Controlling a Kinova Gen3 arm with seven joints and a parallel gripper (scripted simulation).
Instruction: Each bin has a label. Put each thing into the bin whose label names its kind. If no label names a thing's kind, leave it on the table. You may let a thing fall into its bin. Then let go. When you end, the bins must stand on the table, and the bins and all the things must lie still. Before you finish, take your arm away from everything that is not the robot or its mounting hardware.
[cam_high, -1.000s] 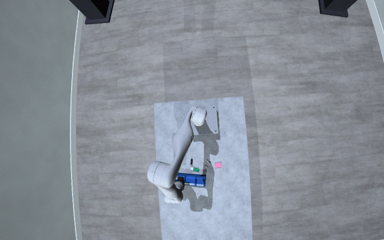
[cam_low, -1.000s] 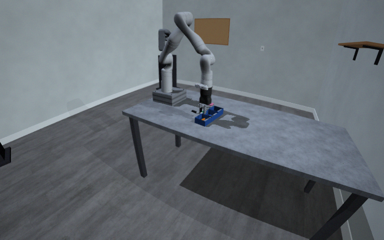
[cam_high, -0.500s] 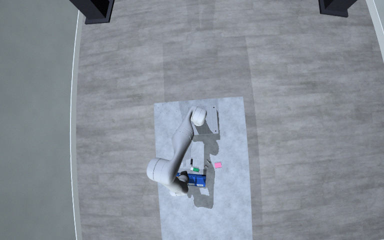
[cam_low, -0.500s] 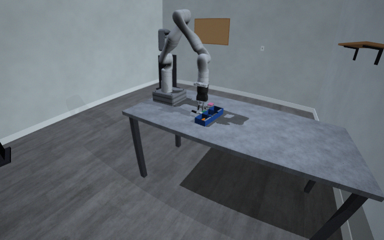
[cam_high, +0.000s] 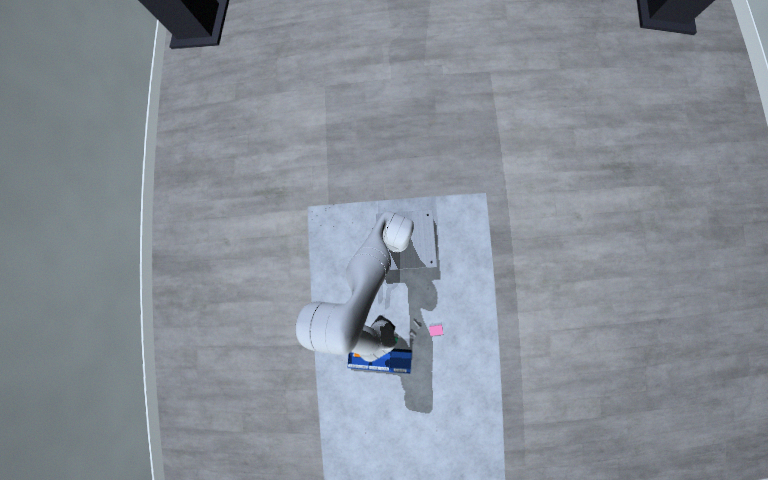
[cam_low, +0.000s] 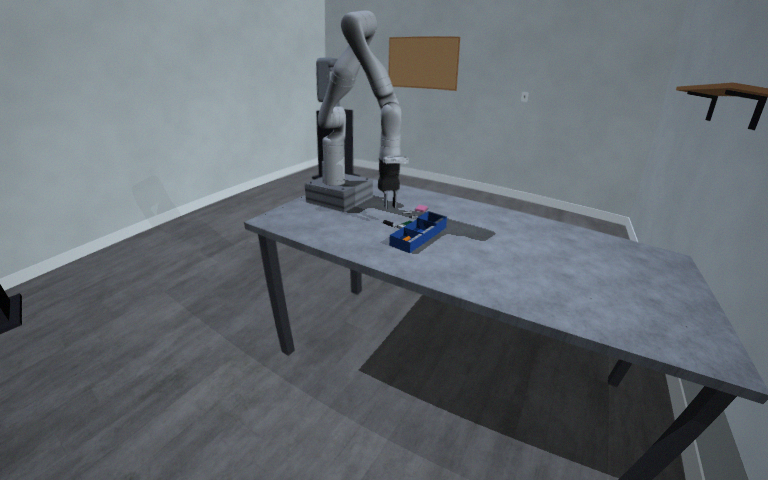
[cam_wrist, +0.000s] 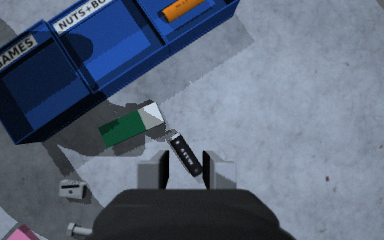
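Right now my hand is 8 cm above the black battery. The rest, counted from my hand: grey block (4 cm ahead, 12 cm to the left, 8 cm below); then grey rod (1 cm behind, 14 cm to the left, 8 cm below); then orange battery (13 cm ahead, 9 cm to the right, 8 cm below).
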